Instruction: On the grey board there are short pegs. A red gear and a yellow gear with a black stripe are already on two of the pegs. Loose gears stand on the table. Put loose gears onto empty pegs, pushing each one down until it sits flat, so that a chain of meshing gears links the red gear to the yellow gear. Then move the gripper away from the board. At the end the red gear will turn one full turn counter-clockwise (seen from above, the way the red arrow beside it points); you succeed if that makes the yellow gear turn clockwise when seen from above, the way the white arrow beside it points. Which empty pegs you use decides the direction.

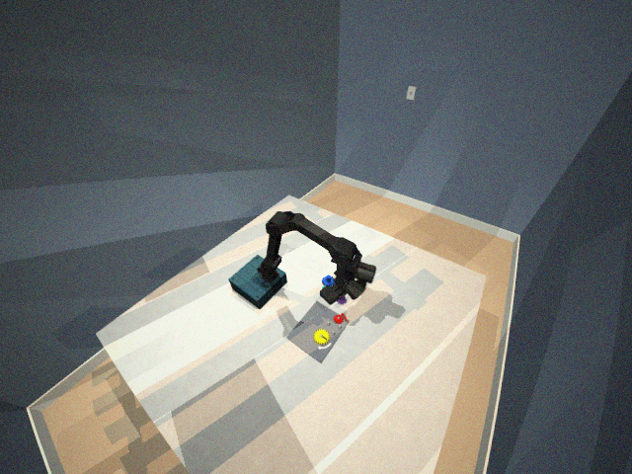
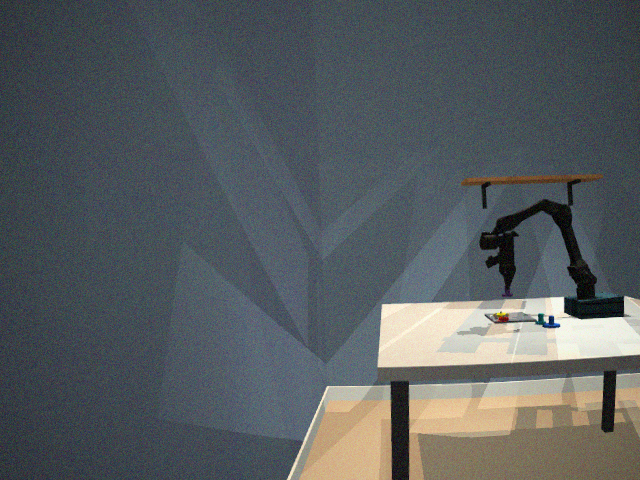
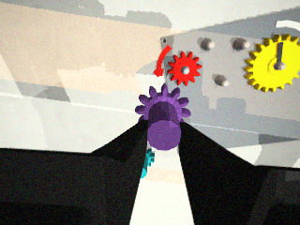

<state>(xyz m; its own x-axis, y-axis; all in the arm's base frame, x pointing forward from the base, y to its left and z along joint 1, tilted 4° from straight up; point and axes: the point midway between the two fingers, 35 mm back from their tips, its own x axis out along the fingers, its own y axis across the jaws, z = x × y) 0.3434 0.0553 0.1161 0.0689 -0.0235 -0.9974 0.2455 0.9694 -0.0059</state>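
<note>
Right now the red gear is 120 mm below my gripper tip, 30 mm to the right of it and 10 mm ahead of it. The rest, counted from my gripper tip: purple gear: 10 mm below; grey board: 130 mm below, 110 mm to the right, 40 mm behind; red arrow: 130 mm below, 20 mm ahead, 10 mm to the right.
</note>
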